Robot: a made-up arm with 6 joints. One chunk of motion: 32 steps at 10 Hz.
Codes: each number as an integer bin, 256 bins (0 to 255) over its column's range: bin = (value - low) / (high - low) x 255, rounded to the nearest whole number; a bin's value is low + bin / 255 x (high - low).
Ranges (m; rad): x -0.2..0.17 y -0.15..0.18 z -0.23..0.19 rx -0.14..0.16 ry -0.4..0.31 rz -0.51..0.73
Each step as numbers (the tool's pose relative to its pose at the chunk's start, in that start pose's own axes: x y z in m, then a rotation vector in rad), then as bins.
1 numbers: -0.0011 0.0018 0.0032 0.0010 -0.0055 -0.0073
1 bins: 137 117 142 120 142 103
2 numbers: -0.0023 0.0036 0.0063 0.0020 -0.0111 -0.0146
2 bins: 136 119 143 121 140 102
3 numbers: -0.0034 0.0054 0.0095 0.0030 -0.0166 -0.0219
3 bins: 135 120 145 122 138 100
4 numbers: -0.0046 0.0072 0.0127 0.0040 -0.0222 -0.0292
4 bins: 135 121 147 122 136 99
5 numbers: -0.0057 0.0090 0.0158 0.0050 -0.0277 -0.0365
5 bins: 134 123 149 123 134 97
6 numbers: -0.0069 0.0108 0.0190 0.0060 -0.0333 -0.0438
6 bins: 133 124 151 124 132 96
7 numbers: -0.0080 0.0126 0.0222 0.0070 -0.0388 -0.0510
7 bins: 132 126 153 125 130 94
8 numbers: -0.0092 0.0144 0.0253 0.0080 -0.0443 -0.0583
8 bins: 131 127 155 126 128 93
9 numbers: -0.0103 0.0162 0.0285 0.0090 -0.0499 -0.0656
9 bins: 131 128 157 127 126 91
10 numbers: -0.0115 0.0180 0.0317 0.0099 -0.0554 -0.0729
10 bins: 130 130 159 127 124 90
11 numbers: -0.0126 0.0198 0.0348 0.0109 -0.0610 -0.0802
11 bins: 129 131 161 128 122 88
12 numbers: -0.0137 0.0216 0.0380 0.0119 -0.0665 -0.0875
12 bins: 128 133 163 129 120 87
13 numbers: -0.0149 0.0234 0.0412 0.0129 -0.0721 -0.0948
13 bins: 128 134 165 130 118 85
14 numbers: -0.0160 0.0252 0.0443 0.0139 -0.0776 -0.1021
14 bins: 127 135 167 131 116 84
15 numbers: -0.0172 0.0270 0.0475 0.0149 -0.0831 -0.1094
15 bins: 126 137 168 132 114 82
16 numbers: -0.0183 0.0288 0.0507 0.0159 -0.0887 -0.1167
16 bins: 125 138 170 133 112 81
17 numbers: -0.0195 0.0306 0.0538 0.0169 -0.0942 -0.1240
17 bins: 124 140 172 133 110 79
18 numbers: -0.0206 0.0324 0.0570 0.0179 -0.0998 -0.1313
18 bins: 124 141 174 134 108 78
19 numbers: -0.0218 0.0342 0.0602 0.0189 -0.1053 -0.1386
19 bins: 123 142 176 135 106 76
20 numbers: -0.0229 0.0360 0.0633 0.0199 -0.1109 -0.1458
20 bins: 122 144 178 136 104 75
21 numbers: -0.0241 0.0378 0.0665 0.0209 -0.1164 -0.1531
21 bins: 121 145 180 137 102 73
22 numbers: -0.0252 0.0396 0.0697 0.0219 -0.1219 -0.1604
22 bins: 120 147 182 138 100 72
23 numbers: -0.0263 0.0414 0.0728 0.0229 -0.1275 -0.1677
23 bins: 120 148 184 138 98 70
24 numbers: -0.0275 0.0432 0.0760 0.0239 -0.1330 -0.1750
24 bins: 119 149 186 139 96 69
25 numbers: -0.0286 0.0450 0.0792 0.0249 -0.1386 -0.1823
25 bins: 118 151 188 140 94 67
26 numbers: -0.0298 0.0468 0.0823 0.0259 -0.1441 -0.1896
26 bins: 117 152 190 141 92 66
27 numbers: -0.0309 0.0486 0.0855 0.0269 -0.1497 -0.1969
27 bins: 117 153 192 142 90 64
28 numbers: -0.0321 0.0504 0.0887 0.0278 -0.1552 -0.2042
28 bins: 116 155 193 143 88 63
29 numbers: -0.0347 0.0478 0.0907 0.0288 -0.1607 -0.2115
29 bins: 114 153 195 143 86 61
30 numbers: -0.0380 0.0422 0.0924 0.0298 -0.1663 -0.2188
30 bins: 112 149 196 144 84 60
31 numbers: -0.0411 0.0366 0.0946 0.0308 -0.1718 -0.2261
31 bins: 110 144 197 145 82 58
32 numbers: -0.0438 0.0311 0.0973 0.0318 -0.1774 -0.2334
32 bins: 108 140 199 146 80 57
